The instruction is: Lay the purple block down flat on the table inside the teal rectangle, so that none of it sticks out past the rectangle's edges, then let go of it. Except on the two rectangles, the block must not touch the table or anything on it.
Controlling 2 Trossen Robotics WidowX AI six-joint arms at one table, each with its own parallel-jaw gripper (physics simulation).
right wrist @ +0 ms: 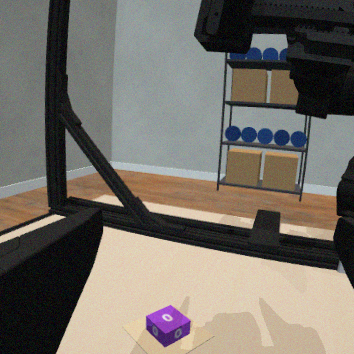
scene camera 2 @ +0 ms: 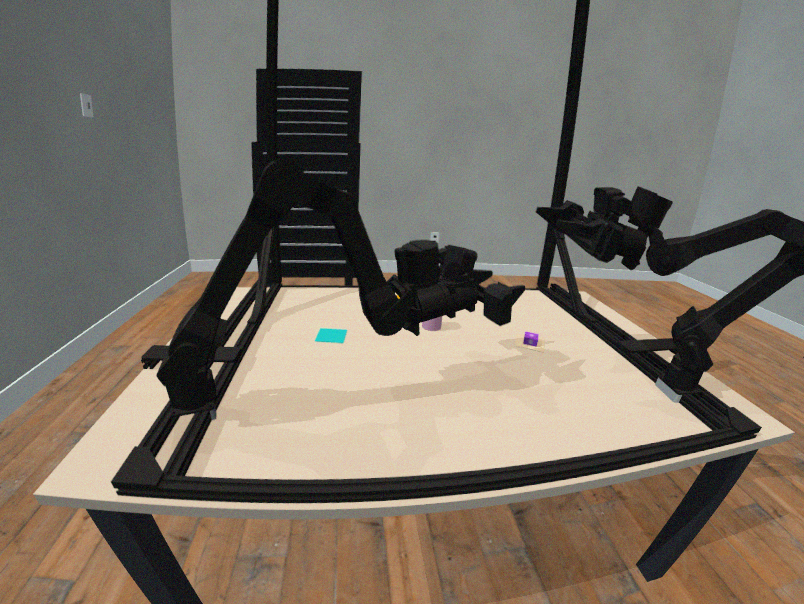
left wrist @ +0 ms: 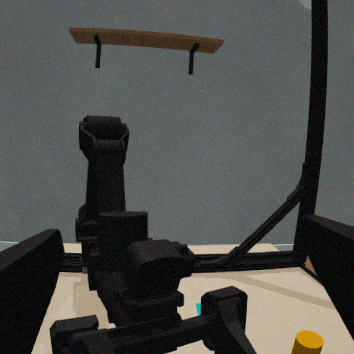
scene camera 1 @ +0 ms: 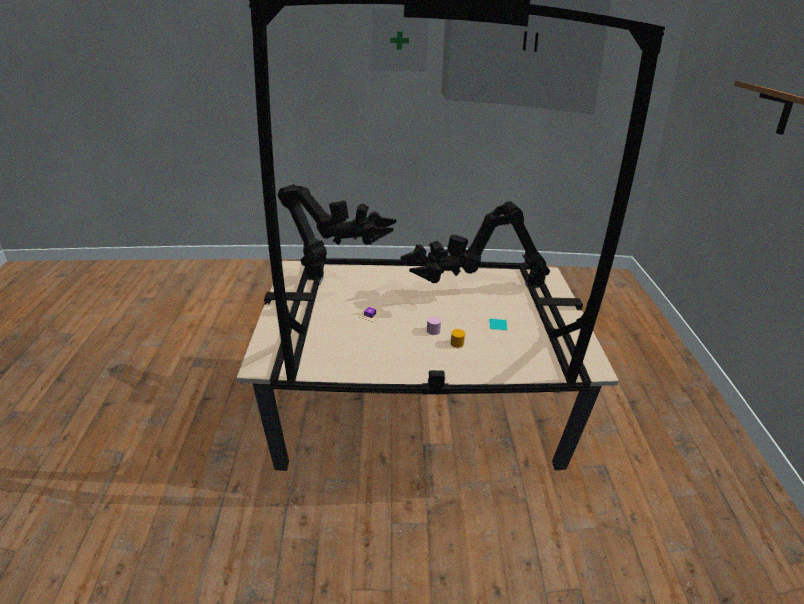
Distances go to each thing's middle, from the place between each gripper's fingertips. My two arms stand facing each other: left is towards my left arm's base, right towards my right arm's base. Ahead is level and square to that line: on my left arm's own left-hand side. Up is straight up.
I see my left gripper 10 cm past the purple block (right wrist: 166,323), 8 cm to the right of it and 30 cm above it.
Right now my right hand is 70 mm past the purple block, 120 mm to the right of it and 160 mm above it.
